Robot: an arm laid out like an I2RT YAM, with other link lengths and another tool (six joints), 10 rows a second.
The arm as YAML. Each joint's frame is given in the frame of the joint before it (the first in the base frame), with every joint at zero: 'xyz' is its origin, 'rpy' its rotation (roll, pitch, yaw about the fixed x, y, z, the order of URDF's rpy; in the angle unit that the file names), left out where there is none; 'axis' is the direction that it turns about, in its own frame. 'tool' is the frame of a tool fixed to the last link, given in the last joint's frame.
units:
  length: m
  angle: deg
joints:
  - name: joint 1
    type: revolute
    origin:
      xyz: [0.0, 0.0, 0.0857]
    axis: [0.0, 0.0, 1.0]
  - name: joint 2
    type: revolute
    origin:
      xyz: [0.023, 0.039, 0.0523]
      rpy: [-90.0, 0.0, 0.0]
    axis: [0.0, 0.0, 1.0]
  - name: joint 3
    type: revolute
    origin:
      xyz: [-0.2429, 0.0, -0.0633]
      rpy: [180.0, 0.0, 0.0]
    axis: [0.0, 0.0, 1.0]
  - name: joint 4
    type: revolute
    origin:
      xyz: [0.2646, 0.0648, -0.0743]
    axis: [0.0, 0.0, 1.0]
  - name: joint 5
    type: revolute
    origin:
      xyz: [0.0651, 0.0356, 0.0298]
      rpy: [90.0, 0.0, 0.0]
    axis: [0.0, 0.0, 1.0]
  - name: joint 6
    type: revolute
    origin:
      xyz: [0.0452, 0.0, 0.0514]
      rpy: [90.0, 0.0, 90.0]
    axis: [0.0, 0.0, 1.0]
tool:
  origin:
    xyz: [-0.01, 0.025, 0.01]
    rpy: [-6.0, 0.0, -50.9]
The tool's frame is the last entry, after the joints.
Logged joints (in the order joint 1, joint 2, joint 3, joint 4, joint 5, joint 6), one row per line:
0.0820 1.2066 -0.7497 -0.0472 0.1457 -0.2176
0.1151 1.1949 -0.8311 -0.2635 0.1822 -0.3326
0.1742 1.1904 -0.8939 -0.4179 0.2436 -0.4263
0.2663 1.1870 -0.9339 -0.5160 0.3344 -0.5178
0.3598 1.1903 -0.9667 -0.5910 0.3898 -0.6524
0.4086 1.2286 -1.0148 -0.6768 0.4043 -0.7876
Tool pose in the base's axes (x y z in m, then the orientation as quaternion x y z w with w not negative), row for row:
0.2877 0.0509 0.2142 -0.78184 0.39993 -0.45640 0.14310
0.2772 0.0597 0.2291 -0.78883 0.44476 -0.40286 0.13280
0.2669 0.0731 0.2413 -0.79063 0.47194 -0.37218 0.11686
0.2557 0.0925 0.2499 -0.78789 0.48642 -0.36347 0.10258
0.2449 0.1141 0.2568 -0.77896 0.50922 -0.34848 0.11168
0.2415 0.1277 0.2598 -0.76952 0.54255 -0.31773 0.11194
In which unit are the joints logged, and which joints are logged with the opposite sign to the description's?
The joints are logged in radians. Opposite sign: joint 3, joint 6.
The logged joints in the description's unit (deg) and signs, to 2 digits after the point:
4.70 69.13 42.95 -2.70 8.35 12.47
6.59 68.46 47.62 -15.10 10.44 19.06
9.98 68.20 51.22 -23.94 13.96 24.43
15.26 68.01 53.51 -29.56 19.16 29.67
20.62 68.20 55.39 -33.86 22.33 37.38
23.41 70.39 58.14 -38.78 23.16 45.13

